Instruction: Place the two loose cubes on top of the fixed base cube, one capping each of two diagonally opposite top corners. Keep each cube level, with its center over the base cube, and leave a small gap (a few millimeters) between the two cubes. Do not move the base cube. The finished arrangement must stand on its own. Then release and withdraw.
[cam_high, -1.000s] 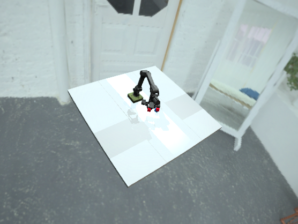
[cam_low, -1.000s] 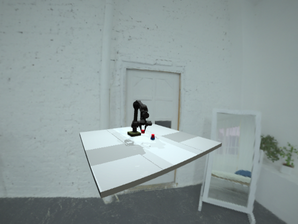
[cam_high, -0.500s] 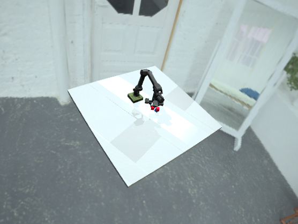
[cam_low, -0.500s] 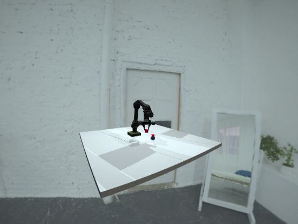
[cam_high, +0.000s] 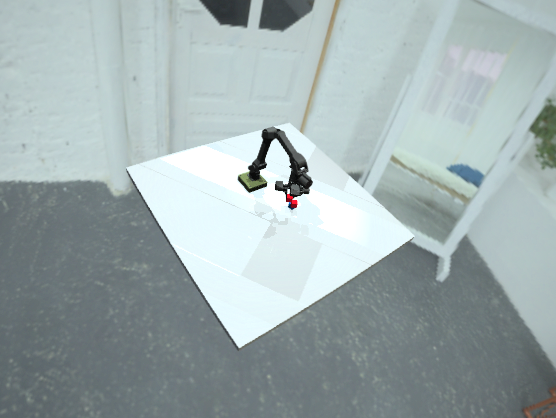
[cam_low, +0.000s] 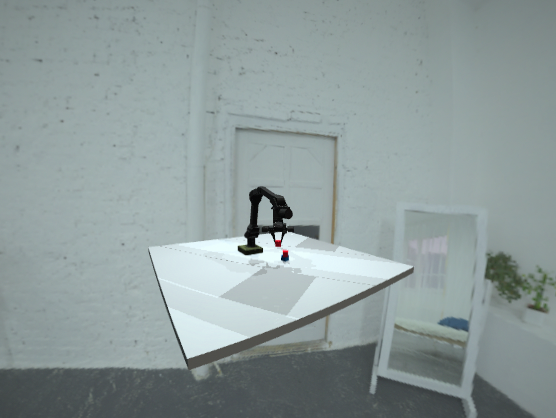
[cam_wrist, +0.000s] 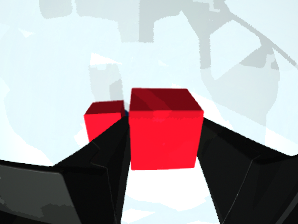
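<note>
Now: gripper tip 20 mm past the blue cube, 70 mm to the right of it and 110 mm above it.
</note>
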